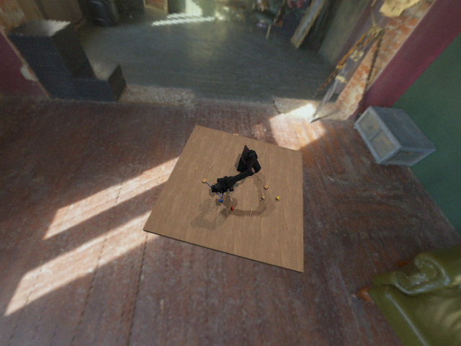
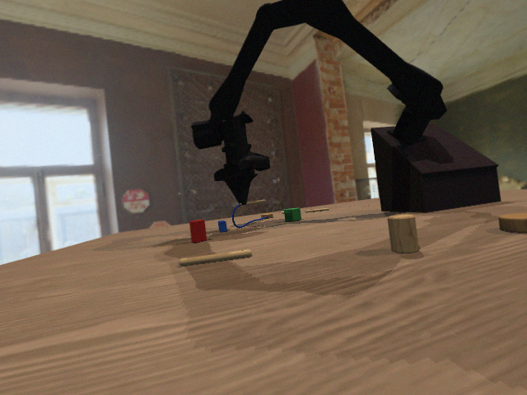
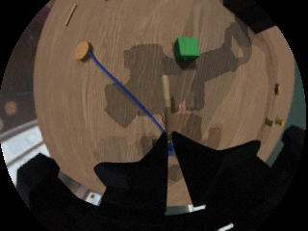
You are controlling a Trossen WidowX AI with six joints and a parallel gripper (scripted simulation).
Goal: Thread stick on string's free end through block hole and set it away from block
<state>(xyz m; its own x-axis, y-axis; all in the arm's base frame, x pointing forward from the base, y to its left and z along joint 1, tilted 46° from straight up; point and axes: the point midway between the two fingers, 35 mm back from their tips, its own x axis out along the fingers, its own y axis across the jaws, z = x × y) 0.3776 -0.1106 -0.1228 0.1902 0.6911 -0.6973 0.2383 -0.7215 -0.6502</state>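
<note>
Right now the blue block is 60 mm ahead of my gripper tip, 40 mm below it and 10 mm to the left of it. From my gripper tip the other things lie so: green block: 120 mm behind, 40 mm below, 20 mm to the left; then round wooden button: 180 mm to the right, 120 mm behind, 50 mm below; then red block: 120 mm ahead, 110 mm to the left, 40 mm below.
</note>
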